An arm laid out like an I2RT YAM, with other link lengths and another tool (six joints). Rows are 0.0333 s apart.
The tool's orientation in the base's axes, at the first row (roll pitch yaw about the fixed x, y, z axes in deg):
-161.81 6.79 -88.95
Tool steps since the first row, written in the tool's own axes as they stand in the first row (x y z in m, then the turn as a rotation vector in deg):
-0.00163 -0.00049 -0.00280 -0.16 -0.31 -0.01
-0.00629 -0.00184 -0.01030 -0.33 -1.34 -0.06
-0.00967 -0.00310 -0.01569 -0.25 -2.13 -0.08
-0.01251 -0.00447 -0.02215 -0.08 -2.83 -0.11
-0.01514 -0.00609 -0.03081 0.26 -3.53 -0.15
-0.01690 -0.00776 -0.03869 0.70 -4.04 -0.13
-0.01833 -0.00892 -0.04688 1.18 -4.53 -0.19
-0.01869 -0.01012 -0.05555 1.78 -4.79 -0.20
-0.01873 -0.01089 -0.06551 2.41 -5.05 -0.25
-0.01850 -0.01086 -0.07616 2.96 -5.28 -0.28
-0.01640 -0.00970 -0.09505 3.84 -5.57 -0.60
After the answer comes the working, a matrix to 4 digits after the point.
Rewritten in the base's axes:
-0.00043 0.00128 0.00299 0.29 0.15 0.12
-0.00156 0.00499 0.01103 1.25 0.29 0.51
-0.00209 0.00769 0.01691 2.00 0.20 0.77
-0.00285 0.00972 0.02376 2.65 0.01 0.99
-0.00404 0.01128 0.03274 3.31 -0.34 1.20
-0.00493 0.01206 0.04090 3.81 -0.79 1.29
-0.00639 0.01249 0.04916 4.27 -1.28 1.44
-0.00794 0.01180 0.05775 4.52 -1.88 1.46
-0.01030 0.01065 0.06739 4.77 -2.52 1.52
-0.01363 0.00917 0.07740 4.99 -3.07 1.55
-0.02055 0.00487 0.09461 5.18 -3.99 1.84

The tool's axes in the first row as the columns of a matrix, in the base's axes (rounded; the answer above uses it unrounded):
0.0182 -0.9505 0.3101
-0.9928 0.0195 0.1180
-0.1182 -0.3100 -0.9434

